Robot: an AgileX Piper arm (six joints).
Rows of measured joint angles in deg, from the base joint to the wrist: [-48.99, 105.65, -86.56, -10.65, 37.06, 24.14]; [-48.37, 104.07, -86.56, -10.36, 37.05, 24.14]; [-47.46, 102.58, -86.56, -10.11, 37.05, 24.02]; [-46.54, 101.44, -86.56, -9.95, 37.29, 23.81]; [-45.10, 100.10, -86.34, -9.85, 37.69, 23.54]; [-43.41, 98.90, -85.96, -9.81, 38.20, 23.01]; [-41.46, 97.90, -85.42, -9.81, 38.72, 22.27]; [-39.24, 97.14, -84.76, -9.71, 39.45, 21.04]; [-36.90, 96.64, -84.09, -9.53, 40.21, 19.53]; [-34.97, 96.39, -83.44, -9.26, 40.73, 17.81]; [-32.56, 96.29, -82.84, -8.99, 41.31, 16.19]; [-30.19, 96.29, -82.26, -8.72, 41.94, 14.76]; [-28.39, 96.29, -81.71, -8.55, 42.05, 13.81]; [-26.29, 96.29, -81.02, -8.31, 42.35, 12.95]
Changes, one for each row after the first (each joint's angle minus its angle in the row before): [0.62, -1.58, 0.00, 0.29, -0.01, 0.00]; [0.91, -1.49, 0.00, 0.25, 0.00, -0.12]; [0.92, -1.14, 0.00, 0.16, 0.24, -0.21]; [1.44, -1.34, 0.22, 0.10, 0.40, -0.27]; [1.69, -1.20, 0.38, 0.04, 0.51, -0.53]; [1.95, -1.00, 0.54, 0.00, 0.52, -0.74]; [2.22, -0.76, 0.66, 0.10, 0.73, -1.23]; [2.34, -0.50, 0.67, 0.18, 0.76, -1.51]; [1.93, -0.25, 0.65, 0.27, 0.52, -1.72]; [2.41, -0.10, 0.60, 0.27, 0.58, -1.62]; [2.37, 0.00, 0.58, 0.27, 0.63, -1.43]; [1.80, 0.00, 0.55, 0.17, 0.11, -0.95]; [2.10, 0.00, 0.69, 0.24, 0.30, -0.86]
